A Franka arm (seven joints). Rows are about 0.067 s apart.
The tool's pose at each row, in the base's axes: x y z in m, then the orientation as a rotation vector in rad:
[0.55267 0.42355 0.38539 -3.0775 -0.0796 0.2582]
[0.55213 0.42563 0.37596 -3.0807 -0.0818 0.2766]
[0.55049 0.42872 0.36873 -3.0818 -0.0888 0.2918]
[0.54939 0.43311 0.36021 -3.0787 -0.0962 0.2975]
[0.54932 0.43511 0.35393 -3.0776 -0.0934 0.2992]
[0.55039 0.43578 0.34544 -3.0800 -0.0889 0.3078]
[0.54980 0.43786 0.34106 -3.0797 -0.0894 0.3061]
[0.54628 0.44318 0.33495 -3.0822 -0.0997 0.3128]
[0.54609 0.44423 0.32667 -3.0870 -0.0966 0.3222]
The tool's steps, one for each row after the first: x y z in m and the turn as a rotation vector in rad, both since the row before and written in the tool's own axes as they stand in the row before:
[0.00114 -0.00157 0.00948 -0.0046 -0.0118 -0.0007]
[-0.00016 -0.00279 0.00753 -0.0028 -0.0099 -0.0040]
[0.00078 -0.00401 0.00874 0.0020 -0.0039 -0.0049]
[0.00126 -0.00167 0.00625 0.0012 -0.0011 0.0017]
[0.00271 -0.00015 0.00814 -0.0026 -0.0054 0.0034]
[0.00041 -0.00188 0.00449 0.0004 0.0011 -0.0004]
[-0.00192 -0.00518 0.00689 -0.0040 -0.0044 -0.0061]
[0.00154 -0.00066 0.00818 -0.0052 -0.0058 0.0028]

